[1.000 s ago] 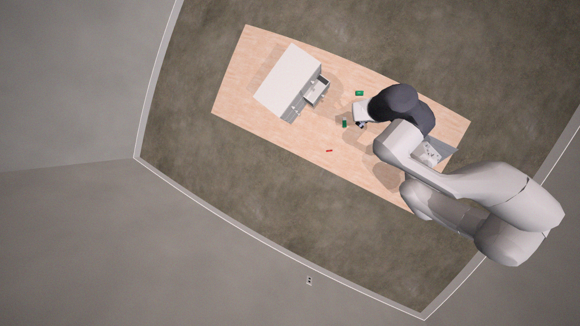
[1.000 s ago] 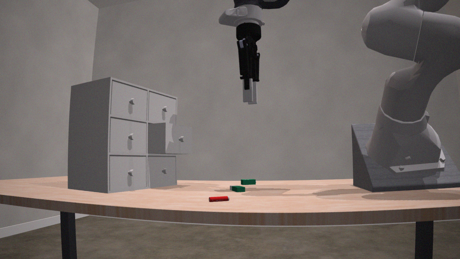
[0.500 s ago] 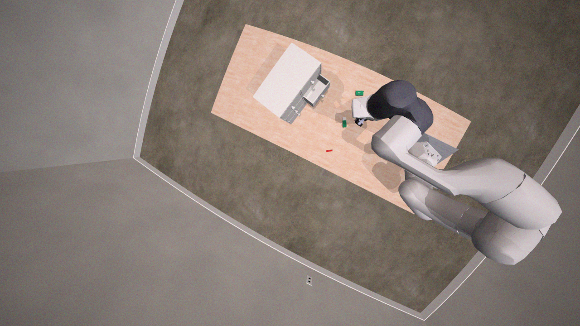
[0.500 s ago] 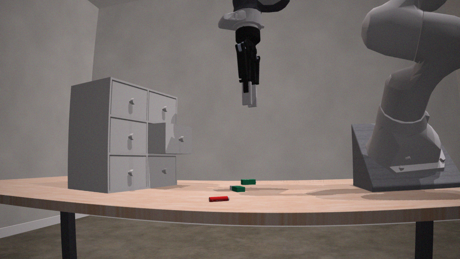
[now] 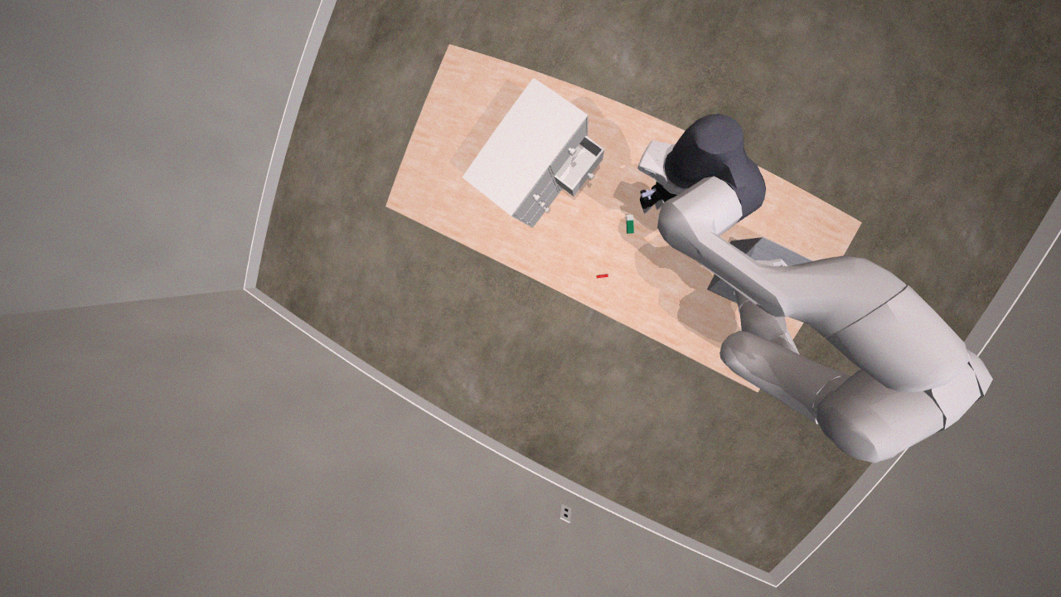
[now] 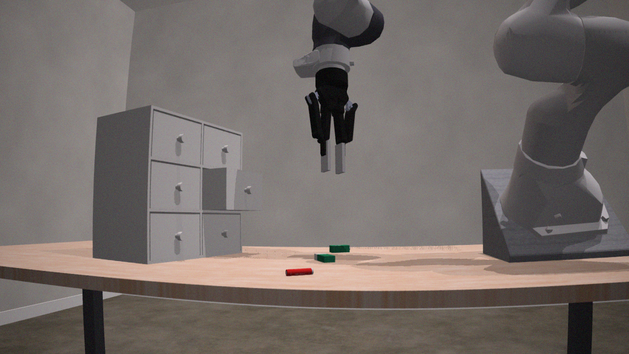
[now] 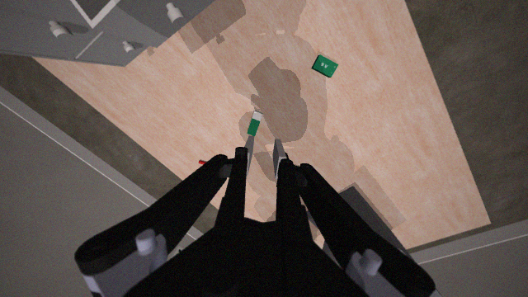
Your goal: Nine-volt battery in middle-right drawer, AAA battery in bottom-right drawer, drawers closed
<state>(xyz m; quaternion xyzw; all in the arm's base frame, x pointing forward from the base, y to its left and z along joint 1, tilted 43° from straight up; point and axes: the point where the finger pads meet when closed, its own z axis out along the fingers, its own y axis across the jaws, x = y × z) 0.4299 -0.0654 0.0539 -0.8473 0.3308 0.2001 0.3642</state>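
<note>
My gripper is now 1 cm short of the green nine-volt battery, 17 cm to the left of it and 21 cm above it. Also, from my hand: red AAA battery (1 cm ahead, 25 cm to the left, 21 cm below).
</note>
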